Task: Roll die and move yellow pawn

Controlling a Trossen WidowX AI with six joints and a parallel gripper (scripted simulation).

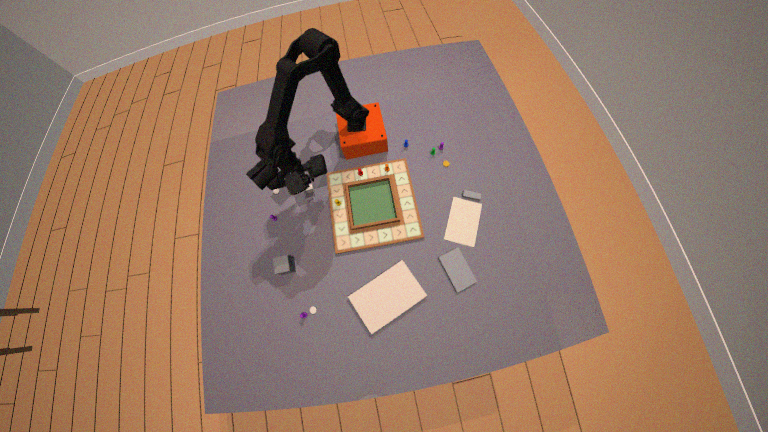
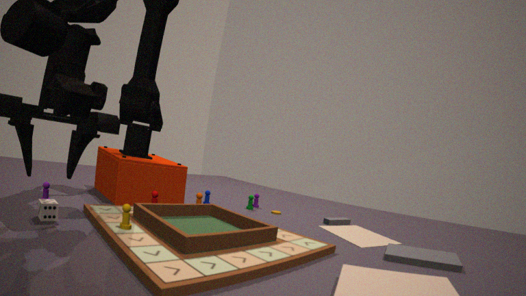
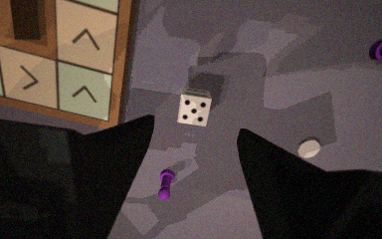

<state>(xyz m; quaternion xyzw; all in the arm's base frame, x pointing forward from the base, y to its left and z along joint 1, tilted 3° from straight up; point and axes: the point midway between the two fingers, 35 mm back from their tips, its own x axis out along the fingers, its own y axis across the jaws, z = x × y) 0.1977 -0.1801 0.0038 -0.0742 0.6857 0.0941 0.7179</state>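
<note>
Right now my gripper tip is 50 mm above the white die. From my gripper tip the other things lie so: red pawn (40 mm behind, 180 mm to the left, 30 mm below); tray (70 mm ahead, 220 mm to the left, 50 mm below); yellow pawn (60 mm ahead, 110 mm to the left, 30 mm below).
</note>
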